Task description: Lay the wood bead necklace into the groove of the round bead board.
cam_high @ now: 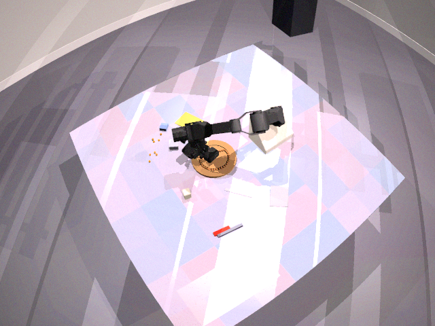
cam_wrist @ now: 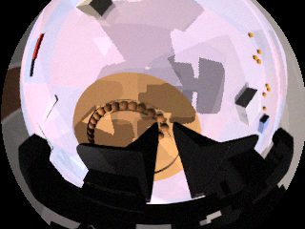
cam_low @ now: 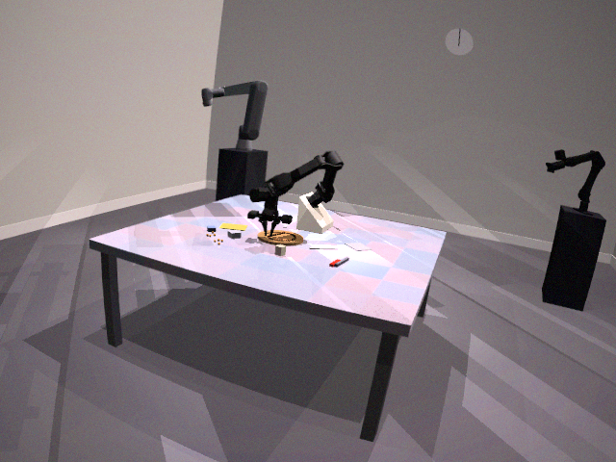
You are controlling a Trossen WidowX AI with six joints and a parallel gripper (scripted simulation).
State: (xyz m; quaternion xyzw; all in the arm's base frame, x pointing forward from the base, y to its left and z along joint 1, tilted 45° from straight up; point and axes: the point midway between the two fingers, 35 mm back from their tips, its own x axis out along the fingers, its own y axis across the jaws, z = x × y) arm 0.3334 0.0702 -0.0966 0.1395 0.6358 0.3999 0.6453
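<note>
Now: gripper tip 50 mm past the round bead board, 30 mm to the right of it and 10 mm above it. From my gripper tip the other things lie so: cream cube: 130 mm ahead, 140 mm to the left; then white block: 70 mm ahead, 130 mm to the right; then yellow sheet: 50 mm behind, 230 mm to the right, 10 mm below.
</note>
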